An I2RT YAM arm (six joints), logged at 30 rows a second.
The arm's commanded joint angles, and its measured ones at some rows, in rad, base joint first. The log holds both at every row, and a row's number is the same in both.
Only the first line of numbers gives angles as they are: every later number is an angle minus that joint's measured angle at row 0.
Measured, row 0:
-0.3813, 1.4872, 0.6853, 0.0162, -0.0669, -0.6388
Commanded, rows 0 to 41:
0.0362, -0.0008, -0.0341, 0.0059, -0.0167, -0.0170
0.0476, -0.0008, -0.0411, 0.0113, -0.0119, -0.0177
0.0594, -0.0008, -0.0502, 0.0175, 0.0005, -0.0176
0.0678, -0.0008, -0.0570, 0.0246, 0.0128, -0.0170
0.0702, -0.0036, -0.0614, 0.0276, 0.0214, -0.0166
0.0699, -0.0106, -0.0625, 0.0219, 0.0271, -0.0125
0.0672, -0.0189, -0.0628, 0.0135, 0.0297, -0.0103
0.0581, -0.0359, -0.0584, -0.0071, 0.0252, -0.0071
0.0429, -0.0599, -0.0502, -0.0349, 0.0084, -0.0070
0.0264, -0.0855, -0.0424, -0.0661, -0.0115, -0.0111
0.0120, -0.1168, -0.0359, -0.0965, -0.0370, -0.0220
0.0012, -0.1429, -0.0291, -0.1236, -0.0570, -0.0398
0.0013, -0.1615, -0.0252, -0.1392, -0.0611, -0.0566
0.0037, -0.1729, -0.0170, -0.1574, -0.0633, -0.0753
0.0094, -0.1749, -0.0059, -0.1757, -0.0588, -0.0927
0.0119, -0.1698, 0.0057, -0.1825, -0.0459, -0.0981
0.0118, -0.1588, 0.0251, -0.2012, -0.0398, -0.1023
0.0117, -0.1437, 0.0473, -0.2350, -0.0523, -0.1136
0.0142, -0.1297, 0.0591, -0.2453, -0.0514, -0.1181
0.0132, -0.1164, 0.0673, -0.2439, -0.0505, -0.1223
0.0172, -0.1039, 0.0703, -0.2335, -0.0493, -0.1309
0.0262, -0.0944, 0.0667, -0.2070, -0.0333, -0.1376
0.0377, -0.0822, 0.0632, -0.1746, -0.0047, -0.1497
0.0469, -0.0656, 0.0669, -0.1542, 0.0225, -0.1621
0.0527, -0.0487, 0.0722, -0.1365, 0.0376, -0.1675
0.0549, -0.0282, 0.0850, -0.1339, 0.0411, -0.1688
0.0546, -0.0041, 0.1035, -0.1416, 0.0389, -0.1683
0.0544, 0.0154, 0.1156, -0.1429, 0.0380, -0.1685
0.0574, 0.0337, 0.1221, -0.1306, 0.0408, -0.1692
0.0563, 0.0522, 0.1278, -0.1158, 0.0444, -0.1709
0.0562, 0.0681, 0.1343, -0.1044, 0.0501, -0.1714
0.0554, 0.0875, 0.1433, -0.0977, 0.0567, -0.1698
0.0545, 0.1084, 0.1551, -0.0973, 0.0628, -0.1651
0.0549, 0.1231, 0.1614, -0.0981, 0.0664, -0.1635
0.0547, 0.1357, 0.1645, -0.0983, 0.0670, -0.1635
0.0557, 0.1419, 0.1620, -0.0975, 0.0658, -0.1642
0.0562, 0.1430, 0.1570, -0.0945, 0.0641, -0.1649
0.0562, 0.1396, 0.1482, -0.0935, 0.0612, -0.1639
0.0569, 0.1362, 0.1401, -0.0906, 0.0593, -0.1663
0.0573, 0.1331, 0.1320, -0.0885, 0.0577, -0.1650
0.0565, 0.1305, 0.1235, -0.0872, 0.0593, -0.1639
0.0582, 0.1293, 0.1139, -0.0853, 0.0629, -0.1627
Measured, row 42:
0.0527, 0.1438, 0.1370, -0.1167, 0.0434, -0.1732
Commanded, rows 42 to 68:
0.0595, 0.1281, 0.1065, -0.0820, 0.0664, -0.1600
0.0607, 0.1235, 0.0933, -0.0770, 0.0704, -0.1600
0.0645, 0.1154, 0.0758, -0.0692, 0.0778, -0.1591
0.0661, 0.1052, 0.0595, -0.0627, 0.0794, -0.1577
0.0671, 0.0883, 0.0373, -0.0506, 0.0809, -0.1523
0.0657, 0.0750, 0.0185, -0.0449, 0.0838, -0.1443
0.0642, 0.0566, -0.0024, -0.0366, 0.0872, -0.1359
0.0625, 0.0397, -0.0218, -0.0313, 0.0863, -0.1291
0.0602, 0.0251, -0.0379, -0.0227, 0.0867, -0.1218
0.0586, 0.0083, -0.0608, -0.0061, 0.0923, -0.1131
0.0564, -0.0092, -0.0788, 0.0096, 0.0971, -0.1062
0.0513, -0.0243, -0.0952, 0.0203, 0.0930, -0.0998
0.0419, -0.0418, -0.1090, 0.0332, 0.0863, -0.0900
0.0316, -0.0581, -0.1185, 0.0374, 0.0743, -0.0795
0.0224, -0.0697, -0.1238, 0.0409, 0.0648, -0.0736
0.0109, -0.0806, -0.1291, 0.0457, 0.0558, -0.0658
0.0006, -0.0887, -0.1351, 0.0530, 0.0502, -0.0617
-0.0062, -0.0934, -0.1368, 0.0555, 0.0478, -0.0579
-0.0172, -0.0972, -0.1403, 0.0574, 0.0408, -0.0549
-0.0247, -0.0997, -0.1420, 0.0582, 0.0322, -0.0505
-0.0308, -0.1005, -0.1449, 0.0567, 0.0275, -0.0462
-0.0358, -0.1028, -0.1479, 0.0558, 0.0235, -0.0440
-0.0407, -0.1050, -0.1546, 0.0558, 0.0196, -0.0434
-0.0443, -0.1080, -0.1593, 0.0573, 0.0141, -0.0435
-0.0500, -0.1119, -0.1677, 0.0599, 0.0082, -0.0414
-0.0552, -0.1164, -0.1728, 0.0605, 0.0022, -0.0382
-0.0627, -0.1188, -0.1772, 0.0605, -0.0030, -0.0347
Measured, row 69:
-0.0488, -0.0977, -0.1556, 0.0366, 0.0377, -0.0633
